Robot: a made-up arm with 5 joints. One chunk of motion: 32 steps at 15 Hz.
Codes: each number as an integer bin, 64 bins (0 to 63) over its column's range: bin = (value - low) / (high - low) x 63, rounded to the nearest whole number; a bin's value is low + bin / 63 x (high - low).
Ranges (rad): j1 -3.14..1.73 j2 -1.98..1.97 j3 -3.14..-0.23 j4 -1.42..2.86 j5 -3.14..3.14
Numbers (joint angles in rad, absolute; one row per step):
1: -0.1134 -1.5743 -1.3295 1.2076 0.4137
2: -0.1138 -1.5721 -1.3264 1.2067 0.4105
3: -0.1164 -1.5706 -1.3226 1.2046 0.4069
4: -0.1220 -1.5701 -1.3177 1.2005 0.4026
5: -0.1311 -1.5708 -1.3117 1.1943 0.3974
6: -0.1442 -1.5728 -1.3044 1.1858 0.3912
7: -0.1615 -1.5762 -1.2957 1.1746 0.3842
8: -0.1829 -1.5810 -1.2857 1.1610 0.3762
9: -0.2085 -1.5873 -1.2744 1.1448 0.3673
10: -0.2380 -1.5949 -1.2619 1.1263 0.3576
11: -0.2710 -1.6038 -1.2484 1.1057 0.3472
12: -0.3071 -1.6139 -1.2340 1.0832 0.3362
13: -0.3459 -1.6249 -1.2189 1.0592 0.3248
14: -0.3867 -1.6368 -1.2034 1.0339 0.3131
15: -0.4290 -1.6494 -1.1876 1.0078 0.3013
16: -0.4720 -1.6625 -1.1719 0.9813 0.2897
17: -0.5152 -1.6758 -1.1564 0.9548 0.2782
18: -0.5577 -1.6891 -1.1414 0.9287 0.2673
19: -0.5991 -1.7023 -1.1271 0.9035 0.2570
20: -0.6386 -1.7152 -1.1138 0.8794 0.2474
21: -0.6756 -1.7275 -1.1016 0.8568 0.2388
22: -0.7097 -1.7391 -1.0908 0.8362 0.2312
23: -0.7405 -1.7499 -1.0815 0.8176 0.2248
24: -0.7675 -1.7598 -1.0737 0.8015 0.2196
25: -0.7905 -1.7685 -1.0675 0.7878 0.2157
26: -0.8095 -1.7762 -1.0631 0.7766 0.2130
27: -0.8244 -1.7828 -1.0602 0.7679 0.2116
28: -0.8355 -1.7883 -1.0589 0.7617 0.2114
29: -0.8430 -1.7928 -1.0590 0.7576 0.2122
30: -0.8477 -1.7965 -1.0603 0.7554 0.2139
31: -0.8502 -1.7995 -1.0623 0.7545 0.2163
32: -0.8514 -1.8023 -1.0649 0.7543 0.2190
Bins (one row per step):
1: 39 6 39 39 36
2: 39 7 39 39 36
3: 39 7 39 39 36
4: 39 7 39 39 36
5: 39 7 40 38 35
6: 39 6 40 38 35
7: 39 6 40 38 35
8: 38 6 40 38 35
9: 38 6 40 38 35
10: 38 6 41 37 35
11: 37 6 41 37 35
12: 37 6 41 37 35
13: 36 6 42 36 35
14: 36 5 42 36 35
15: 35 5 42 36 35
16: 35 5 43 35 34
17: 34 5 43 35 34
18: 33 5 43 35 34
19: 33 4 44 34 34
20: 32 4 44 34 34
21: 32 4 44 34 34
22: 31 4 44 33 34
23: 31 4 45 33 34
24: 31 4 45 33 34
25: 30 3 45 32 34
26: 30 3 45 32 34
27: 30 3 45 32 34
28: 30 3 45 32 34
29: 30 3 45 32 34
30: 30 3 45 32 34
31: 30 3 45 32 34
32: 30 3 45 32 34

